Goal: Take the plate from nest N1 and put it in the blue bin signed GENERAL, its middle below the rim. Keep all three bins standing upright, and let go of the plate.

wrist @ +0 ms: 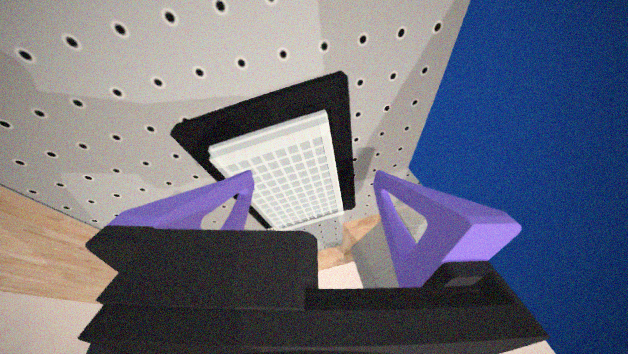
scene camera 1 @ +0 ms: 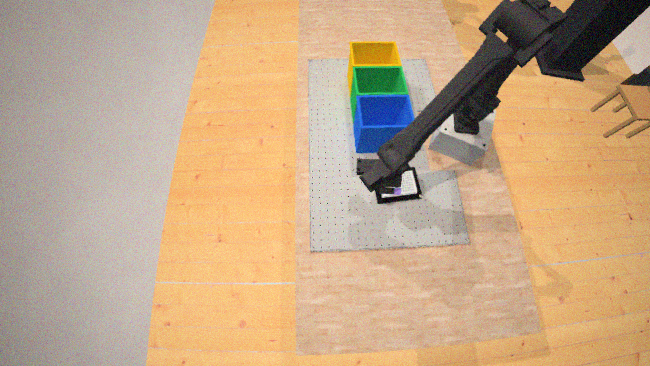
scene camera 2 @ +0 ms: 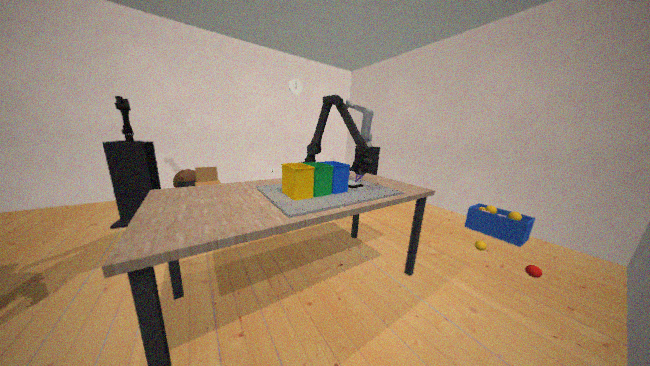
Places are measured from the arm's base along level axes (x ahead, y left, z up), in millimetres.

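Where they show: gripper, fingertip midpoint: [wrist: 313,177] [scene camera 2: 350,181]; arm's base at its link origin: [scene camera 1: 464,118].
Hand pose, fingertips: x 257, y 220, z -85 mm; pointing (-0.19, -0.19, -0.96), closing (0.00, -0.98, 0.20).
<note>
Each offset is from my fingertips to the top centre of the thing. Level surfaces: height alone.
The white plate @[dz -8, dx -29, dy +16 mm] [scene camera 1: 410,182] [wrist: 295,175] with a grid of wells sits in the black nest @[dz -20, dx -29, dy +15 mm] [scene camera 1: 400,200] [wrist: 270,107] on the pegboard mat. My gripper [wrist: 313,177] is open, its purple fingers wide apart with nothing between them. It hangs over the nest; in the wrist view the left finger overlaps the plate's left edge and the right finger is beyond its right side. The arm hides part of the plate in scene camera 1. The blue bin @[dz +145, dx +47, dy -171 mm] [scene camera 1: 384,139] [scene camera 2: 340,177] [wrist: 540,125] stands upright beside the nest. Its sign does not show.
The green bin @[dz +145, dx +66, dy -303 mm] [scene camera 1: 380,80] [scene camera 2: 322,181] and the yellow bin @[dz +145, dx +85, dy -435 mm] [scene camera 1: 375,53] [scene camera 2: 298,182] stand upright in a row behind the blue one, on the grey pegboard mat @[dz -34 mm] [scene camera 1: 330,220] [scene camera 2: 320,202]. The arm's grey base block [scene camera 1: 457,145] stands beside the mat.
</note>
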